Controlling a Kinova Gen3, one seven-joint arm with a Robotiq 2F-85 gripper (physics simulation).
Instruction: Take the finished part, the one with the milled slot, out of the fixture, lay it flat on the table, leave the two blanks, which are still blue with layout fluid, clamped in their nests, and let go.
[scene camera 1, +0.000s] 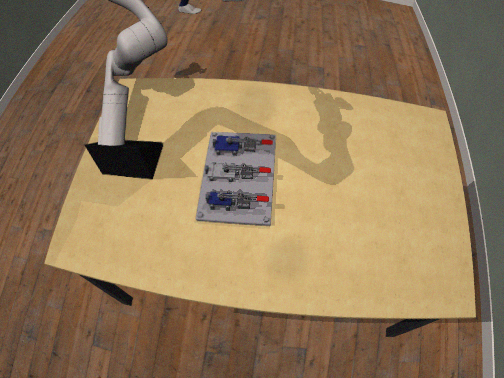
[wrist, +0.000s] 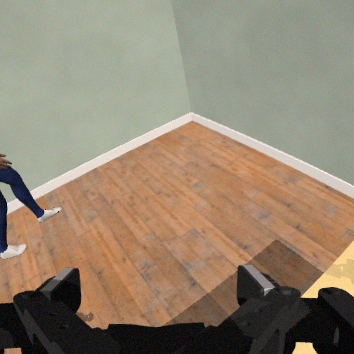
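Pixels of known places: gripper, fingertip midpoint: (wrist: 158, 284); arm's base, origin of the base link: (scene camera 1: 112, 144).
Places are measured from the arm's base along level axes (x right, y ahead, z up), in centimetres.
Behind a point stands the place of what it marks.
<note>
The fixture (scene camera 1: 237, 215) @[x 17.3, y 44.3, z -12.9 cm] is a grey plate flat on the table, with three nests in a row. The finished part (scene camera 1: 217, 171) @[x 2.5, y 36.4, z -11.3 cm], silver-grey, sits in the middle nest under a toggle clamp with a red handle (scene camera 1: 264, 170) @[x 2.6, y 51.8, z -9.3 cm]; its slot is too small to make out. One blue blank (scene camera 1: 227, 144) @[x -8.3, y 38.6, z -10.8 cm] sits in the far nest and another blue blank (scene camera 1: 219, 199) @[x 13.4, y 38.5, z -10.2 cm] in the near nest, each at a clamp with a red handle. My gripper (wrist: 158, 284) @[x -37.4, y 19.3, z 47.3 cm] is open and empty, facing the floor and walls in the wrist view. It does not show in the scene view, and the fixture does not show in the wrist view.
The arm (scene camera 1: 114, 115) @[x -4.7, y 2.6, z 9.6 cm] rises from a black base (scene camera 1: 127, 160) @[x 4.4, y 6.3, z -3.4 cm] left of the fixture on the tan table (scene camera 1: 370, 240) @[x 23.7, y 87.4, z -14.4 cm]. The arm's shadow falls across the table and fixture surroundings. A person's legs (wrist: 25, 195) stand at the left of the wrist view, beyond the table.
</note>
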